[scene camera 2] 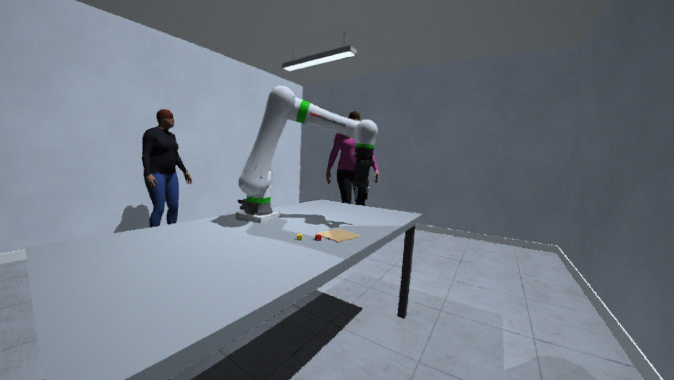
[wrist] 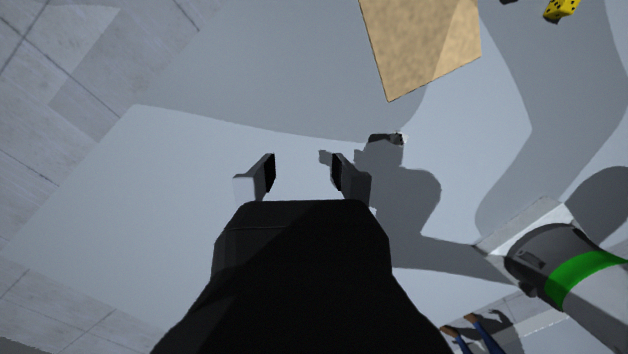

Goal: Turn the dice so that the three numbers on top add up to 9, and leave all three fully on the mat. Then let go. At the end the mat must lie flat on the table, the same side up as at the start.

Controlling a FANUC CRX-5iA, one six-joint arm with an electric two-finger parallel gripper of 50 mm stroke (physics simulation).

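Pixels of known places: gripper, fingertip midpoint: (scene camera 2: 361,199) (wrist: 303,165); arm's base, link origin: (scene camera 2: 258,212) (wrist: 540,251).
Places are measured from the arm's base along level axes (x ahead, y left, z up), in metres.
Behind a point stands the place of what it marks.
Note:
My gripper (scene camera 2: 362,194) {x 0.475, y 0.291, z 0.105 m} (wrist: 303,165) {x 0.475, y 0.291, z 0.105 m} is open and empty, pointing down above the table. The tan square mat (scene camera 2: 341,235) {x 0.524, y 0.075, z -0.029 m} (wrist: 420,45) {x 0.489, y 0.088, z -0.030 m} lies flat on the table. A red die (scene camera 2: 318,237) {x 0.496, y -0.041, z -0.020 m} sits on the table beside the mat's left corner in the scene view. A yellow die (scene camera 2: 299,236) {x 0.439, y -0.094, z -0.018 m} (wrist: 562,7) {x 0.432, y -0.075, z -0.014 m} lies farther left, off the mat; it is cut by the top edge of the wrist view. A white die (wrist: 397,138) {x 0.395, y 0.169, z -0.013 m} lies off the mat, beyond its near corner in the wrist view, partly in the arm's shadow. The dice's top numbers are too small to read surely.
The table (scene camera 2: 175,280) {x 0.477, y -0.565, z -0.033 m} (wrist: 165,200) {x 0.511, y 0.549, z -0.034 m} carries the robot's base (scene camera 2: 257,216) {x 0.064, y -0.048, z -0.007 m} (wrist: 525,225) {x 0.085, y 0.012, z -0.009 m}. The arm's shadow falls across the table near the white die. Two people stand behind the table, one in black (scene camera 2: 161,150), one in pink (scene camera 2: 345,155) behind the arm.

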